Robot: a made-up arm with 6 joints. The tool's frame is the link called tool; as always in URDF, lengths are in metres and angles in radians. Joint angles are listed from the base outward. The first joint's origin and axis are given. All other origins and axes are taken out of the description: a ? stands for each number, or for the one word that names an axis. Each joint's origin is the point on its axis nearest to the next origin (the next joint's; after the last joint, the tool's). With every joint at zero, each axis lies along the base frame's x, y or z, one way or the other. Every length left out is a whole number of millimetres.
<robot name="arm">
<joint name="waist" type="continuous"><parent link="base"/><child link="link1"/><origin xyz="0.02 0.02 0.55"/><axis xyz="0 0 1"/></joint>
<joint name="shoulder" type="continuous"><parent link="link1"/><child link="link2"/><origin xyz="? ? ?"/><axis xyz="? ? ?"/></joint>
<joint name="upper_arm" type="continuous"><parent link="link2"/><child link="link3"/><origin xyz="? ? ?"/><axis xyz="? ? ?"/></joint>
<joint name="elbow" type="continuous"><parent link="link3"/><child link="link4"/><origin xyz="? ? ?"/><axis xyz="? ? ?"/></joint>
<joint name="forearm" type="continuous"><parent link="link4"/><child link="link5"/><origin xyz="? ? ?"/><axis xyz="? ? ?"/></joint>
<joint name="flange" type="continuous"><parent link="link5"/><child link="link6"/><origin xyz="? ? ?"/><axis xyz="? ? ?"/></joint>
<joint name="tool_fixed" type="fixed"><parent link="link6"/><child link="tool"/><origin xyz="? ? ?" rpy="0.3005 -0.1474 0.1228"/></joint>
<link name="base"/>
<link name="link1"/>
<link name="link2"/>
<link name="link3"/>
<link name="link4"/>
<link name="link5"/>
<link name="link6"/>
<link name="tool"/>
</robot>
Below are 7 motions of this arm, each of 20 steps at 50 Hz.
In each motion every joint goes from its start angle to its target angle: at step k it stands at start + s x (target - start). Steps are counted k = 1, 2, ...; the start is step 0. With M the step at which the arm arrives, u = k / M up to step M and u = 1 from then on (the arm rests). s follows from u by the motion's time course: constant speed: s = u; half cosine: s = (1 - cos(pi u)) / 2; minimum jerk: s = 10 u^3 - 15 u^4 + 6 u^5.
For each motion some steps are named. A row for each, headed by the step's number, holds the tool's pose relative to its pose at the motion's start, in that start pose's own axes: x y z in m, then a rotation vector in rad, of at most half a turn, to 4 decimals.
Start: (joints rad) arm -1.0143 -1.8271 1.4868 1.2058 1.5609 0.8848
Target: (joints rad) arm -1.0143 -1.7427 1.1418 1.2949 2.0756 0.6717
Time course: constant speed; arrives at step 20
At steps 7, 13, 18, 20:
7: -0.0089 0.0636 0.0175 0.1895 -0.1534 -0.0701
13: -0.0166 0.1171 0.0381 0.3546 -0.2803 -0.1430
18: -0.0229 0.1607 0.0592 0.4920 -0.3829 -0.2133
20: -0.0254 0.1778 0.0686 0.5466 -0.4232 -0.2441

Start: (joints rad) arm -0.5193 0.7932 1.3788 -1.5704 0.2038 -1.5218
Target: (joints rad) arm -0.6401 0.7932 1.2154 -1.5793 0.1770 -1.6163
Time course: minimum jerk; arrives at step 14
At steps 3, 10, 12, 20:
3: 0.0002 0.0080 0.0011 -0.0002 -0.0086 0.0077
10: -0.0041 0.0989 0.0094 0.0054 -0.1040 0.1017
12: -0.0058 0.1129 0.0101 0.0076 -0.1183 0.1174
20: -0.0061 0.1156 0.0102 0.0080 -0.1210 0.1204

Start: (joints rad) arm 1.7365 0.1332 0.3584 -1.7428 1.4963 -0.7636
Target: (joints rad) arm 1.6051 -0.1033 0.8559 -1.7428 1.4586 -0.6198
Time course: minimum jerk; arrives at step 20
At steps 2, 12, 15, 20:
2: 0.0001 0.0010 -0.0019 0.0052 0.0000 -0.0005
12: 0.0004 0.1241 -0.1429 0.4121 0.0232 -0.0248
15: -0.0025 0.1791 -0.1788 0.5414 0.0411 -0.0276
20: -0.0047 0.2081 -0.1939 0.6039 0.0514 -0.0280

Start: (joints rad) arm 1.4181 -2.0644 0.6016 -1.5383 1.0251 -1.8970
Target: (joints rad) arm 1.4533 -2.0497 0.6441 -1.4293 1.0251 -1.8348
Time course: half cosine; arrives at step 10
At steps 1, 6, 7, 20:
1: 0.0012 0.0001 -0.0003 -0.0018 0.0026 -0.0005
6: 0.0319 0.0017 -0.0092 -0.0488 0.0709 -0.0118
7: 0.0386 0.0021 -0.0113 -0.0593 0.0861 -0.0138
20: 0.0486 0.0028 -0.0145 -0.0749 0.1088 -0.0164

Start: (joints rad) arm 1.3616 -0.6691 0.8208 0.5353 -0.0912 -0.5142
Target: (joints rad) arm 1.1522 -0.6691 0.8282 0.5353 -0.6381 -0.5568
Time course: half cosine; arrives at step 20
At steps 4, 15, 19, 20:
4: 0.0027 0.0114 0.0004 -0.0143 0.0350 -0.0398
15: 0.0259 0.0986 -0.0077 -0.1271 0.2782 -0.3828
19: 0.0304 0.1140 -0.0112 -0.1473 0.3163 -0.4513
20: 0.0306 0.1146 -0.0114 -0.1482 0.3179 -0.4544

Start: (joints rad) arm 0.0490 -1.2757 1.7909 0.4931 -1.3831 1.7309
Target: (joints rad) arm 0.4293 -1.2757 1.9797 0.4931 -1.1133 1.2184
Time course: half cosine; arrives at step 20
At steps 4, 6, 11, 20:
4: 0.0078 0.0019 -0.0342 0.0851 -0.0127 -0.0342
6: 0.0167 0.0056 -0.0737 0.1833 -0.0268 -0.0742
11: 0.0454 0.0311 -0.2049 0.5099 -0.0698 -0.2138
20: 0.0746 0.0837 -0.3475 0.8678 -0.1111 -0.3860

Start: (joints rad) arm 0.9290 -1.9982 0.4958 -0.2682 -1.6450 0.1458
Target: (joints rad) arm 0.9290 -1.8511 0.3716 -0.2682 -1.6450 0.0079
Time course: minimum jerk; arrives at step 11
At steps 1, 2, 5, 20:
1: 0.0008 -0.0003 0.0006 0.0016 0.0015 -0.0004
2: 0.0058 -0.0020 0.0038 0.0109 0.0100 -0.0028
5: 0.0545 -0.0189 0.0330 0.1006 0.0919 -0.0284
20: 0.1329 -0.0481 0.0702 0.2403 0.2199 -0.0786

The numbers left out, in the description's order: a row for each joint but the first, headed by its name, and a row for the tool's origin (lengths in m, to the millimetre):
shoulder: xyz 0.02 0.01 0, axis 0 1 0
upper_arm: xyz -0.02 0 0.71, axis 0 -1 0
elbow: xyz 0.3 0 -0.03, axis -1 0 0
forearm: xyz 0 -0.18 0.01, axis 0 -1 0
flange: xyz -0.03 0 0.01, axis -1 0 0
tool: xyz 0 0.01 0.02

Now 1 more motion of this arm.
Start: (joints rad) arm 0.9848 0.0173 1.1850 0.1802 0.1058 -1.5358
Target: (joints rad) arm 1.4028 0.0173 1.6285 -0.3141 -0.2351 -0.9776
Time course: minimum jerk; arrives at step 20
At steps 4, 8, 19, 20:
4: 0.0007 -0.0018 -0.0008 0.0196 -0.0014 0.0049
8: 0.0046 -0.0106 -0.0059 0.1107 0.0034 0.0225
19: 0.0211 -0.0303 -0.0303 0.3598 0.1035 0.0867
20: 0.0211 -0.0303 -0.0303 0.3602 0.1038 0.0869

